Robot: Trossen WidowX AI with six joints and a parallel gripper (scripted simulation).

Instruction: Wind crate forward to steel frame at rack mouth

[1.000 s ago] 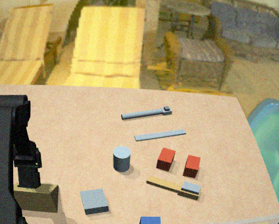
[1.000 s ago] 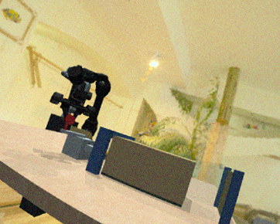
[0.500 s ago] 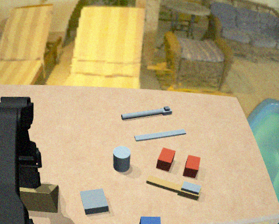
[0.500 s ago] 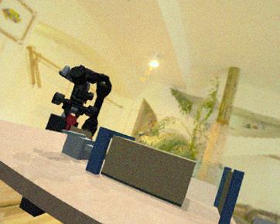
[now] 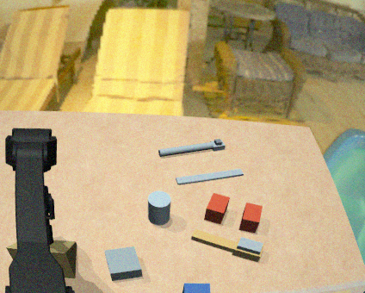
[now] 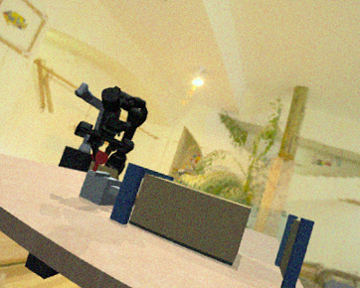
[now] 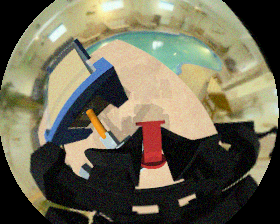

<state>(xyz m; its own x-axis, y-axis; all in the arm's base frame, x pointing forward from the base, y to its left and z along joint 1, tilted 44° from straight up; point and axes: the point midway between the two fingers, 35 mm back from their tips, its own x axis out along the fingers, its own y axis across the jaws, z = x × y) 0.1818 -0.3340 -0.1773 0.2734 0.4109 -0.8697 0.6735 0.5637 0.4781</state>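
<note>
Right now my gripper tip is 50 mm to the right of the winch handle, 30 mm above it and 20 mm past it. Round my gripper tip: grey winch: 100 mm to the left, 100 mm below, 40 mm behind; then blue frame: 130 mm ahead, 100 mm to the left, 30 mm below; then red spool-shaped piece: 10 mm to the left, 10 mm behind.
</note>
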